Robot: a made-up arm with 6 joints.
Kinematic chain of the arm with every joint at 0, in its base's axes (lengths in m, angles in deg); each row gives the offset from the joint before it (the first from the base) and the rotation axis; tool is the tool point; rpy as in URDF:
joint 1: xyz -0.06 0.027 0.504 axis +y
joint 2: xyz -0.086 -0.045 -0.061 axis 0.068 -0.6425 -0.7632
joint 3: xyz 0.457 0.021 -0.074 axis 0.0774 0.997 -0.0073
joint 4: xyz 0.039 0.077 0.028 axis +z
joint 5: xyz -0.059 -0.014 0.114 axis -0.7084 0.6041 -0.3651
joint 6: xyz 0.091 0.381 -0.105 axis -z
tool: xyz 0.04 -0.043 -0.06 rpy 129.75 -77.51 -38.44
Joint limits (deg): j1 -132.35..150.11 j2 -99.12..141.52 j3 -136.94..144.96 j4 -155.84..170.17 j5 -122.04..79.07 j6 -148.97..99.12
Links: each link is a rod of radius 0.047 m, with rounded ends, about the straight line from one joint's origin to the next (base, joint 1, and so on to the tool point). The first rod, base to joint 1, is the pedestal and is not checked.
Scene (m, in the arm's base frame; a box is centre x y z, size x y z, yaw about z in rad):
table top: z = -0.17
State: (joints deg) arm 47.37 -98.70 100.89 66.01 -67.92 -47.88
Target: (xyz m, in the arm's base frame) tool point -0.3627 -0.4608 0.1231
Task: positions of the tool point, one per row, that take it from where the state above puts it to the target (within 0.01 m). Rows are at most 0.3 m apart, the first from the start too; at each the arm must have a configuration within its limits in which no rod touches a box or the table.
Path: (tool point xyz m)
1: -0.4992 0.7979 0.2863
2: -0.4570 0.8068 0.3012
3: -0.4441 0.7860 0.3018
4: -0.4549 0.7352 0.2948
5: -0.4796 0.6548 0.2892
6: -0.5058 0.5472 0.2938
7: -0.5200 0.4194 0.3151
8: -0.5098 0.2821 0.3534
9: -0.4672 0.1482 0.4033
10: -0.5170 -0.0143 0.2779
11: -0.4833 -0.2264 0.1656
12: -0.3628 -0.4608 0.1231

